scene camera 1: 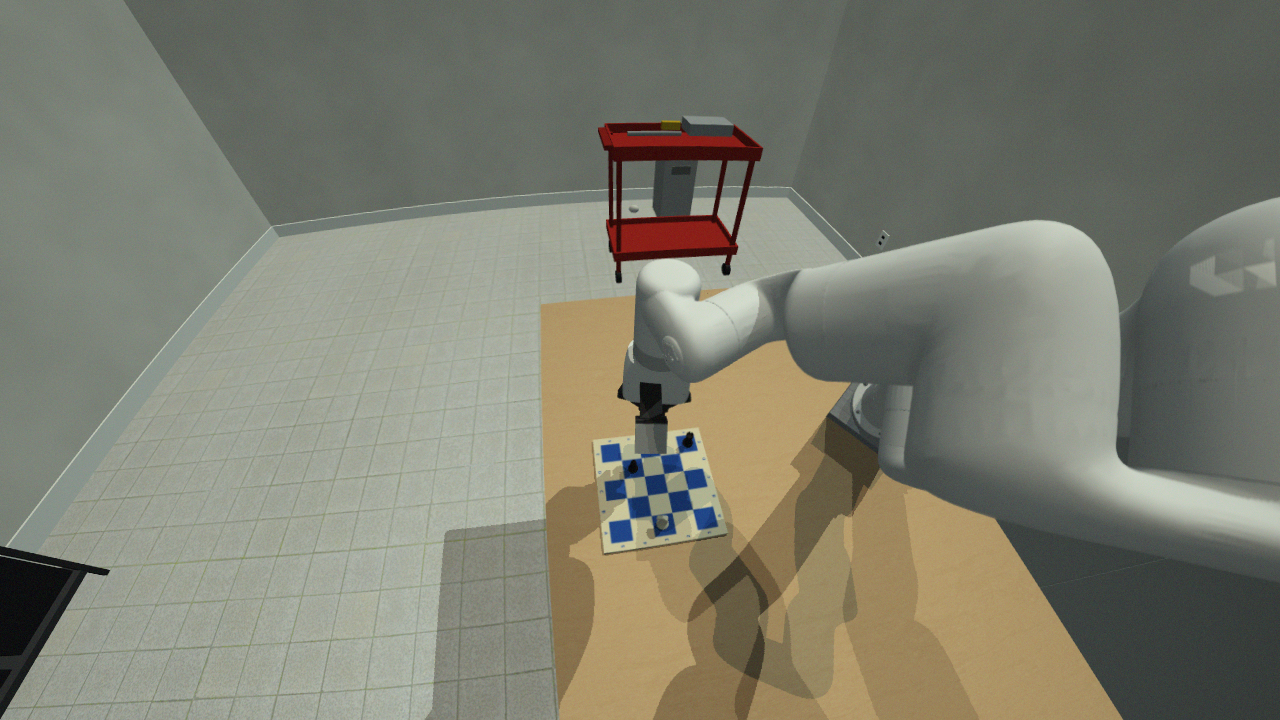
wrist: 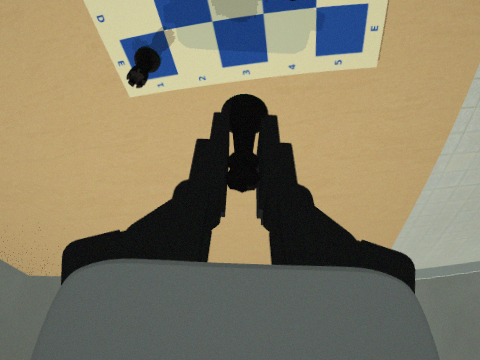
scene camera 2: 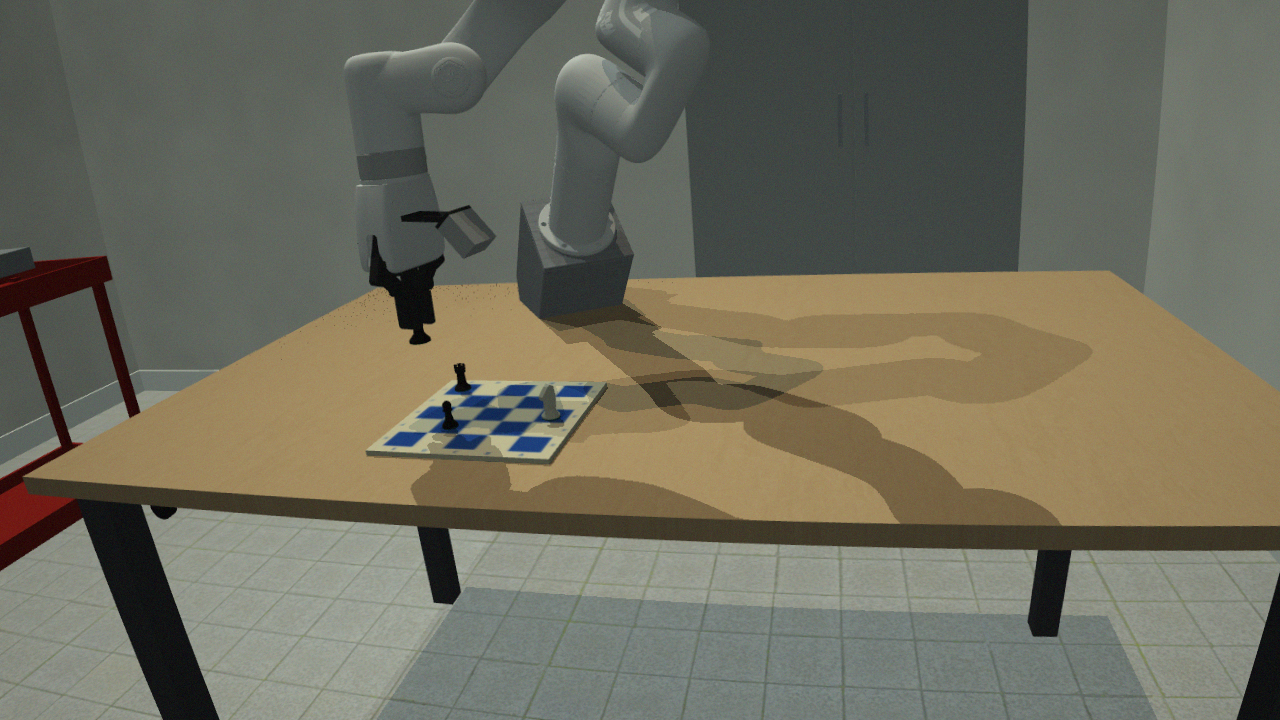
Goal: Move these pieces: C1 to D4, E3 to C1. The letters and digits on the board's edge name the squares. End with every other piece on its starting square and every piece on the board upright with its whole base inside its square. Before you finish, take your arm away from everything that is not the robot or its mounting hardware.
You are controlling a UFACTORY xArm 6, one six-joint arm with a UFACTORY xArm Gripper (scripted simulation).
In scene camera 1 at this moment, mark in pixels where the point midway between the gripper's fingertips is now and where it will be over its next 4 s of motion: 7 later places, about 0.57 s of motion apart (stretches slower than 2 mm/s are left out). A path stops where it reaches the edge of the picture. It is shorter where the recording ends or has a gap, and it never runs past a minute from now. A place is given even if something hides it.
The gripper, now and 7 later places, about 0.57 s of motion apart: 651, 417; 672, 431; 706, 450; 706, 455; 704, 468; 697, 473; 697, 474; 698, 472
